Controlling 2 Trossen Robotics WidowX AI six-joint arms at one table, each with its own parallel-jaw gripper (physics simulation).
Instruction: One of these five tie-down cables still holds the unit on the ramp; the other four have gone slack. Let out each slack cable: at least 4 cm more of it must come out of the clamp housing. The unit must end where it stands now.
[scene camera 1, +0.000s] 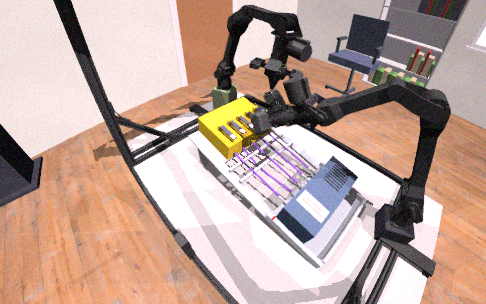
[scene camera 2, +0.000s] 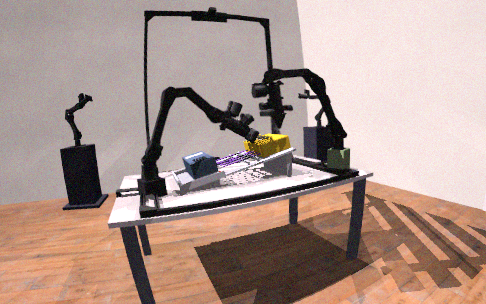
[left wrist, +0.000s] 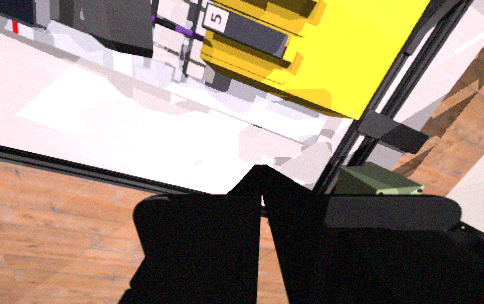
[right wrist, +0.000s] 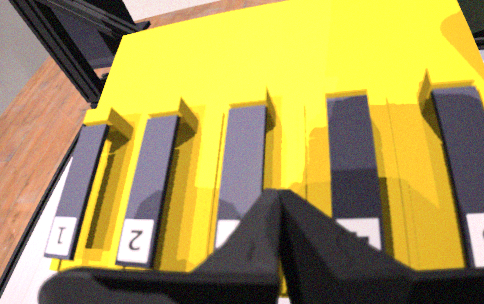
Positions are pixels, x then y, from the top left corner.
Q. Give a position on a yellow clamp housing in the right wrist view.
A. At 348, 85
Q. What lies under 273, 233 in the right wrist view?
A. My right gripper.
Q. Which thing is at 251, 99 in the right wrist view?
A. A yellow clamp housing.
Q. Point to my right gripper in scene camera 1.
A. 251, 121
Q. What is my right gripper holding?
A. Nothing.
